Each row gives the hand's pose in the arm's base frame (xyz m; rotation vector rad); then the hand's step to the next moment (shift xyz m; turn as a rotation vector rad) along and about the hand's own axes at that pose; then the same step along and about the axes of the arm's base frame.
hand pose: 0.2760 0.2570 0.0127 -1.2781 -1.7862 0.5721
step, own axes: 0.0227 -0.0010 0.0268 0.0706 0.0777 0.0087
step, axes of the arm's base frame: -0.0257 0.0234 -0.0053 0.0257 0.0951 -0.0374
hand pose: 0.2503 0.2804 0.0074 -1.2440 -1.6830 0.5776
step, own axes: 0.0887 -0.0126 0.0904 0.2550 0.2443 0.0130
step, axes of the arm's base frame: -0.0899 0.0900 0.0045 0.0917 0.3269 -0.0980
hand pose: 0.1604 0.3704 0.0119 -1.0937 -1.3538 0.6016
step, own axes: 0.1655 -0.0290 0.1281 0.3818 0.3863 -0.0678
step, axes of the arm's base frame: -0.0994 0.1659 0.0851 0.2255 0.4747 -0.1531
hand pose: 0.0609 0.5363 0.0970 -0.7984 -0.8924 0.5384
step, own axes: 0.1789 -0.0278 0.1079 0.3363 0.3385 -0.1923
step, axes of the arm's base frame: 0.0064 0.1504 0.1475 0.3105 0.3666 -0.1839
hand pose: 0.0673 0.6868 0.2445 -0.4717 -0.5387 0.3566
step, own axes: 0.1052 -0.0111 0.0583 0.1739 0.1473 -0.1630
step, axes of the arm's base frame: 0.0538 0.0564 0.0923 0.2019 0.1453 -0.1290
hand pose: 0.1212 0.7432 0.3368 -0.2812 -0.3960 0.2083
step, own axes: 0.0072 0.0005 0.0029 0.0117 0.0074 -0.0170
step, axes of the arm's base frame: 0.0052 0.0030 0.0049 0.0164 0.0060 -0.0132
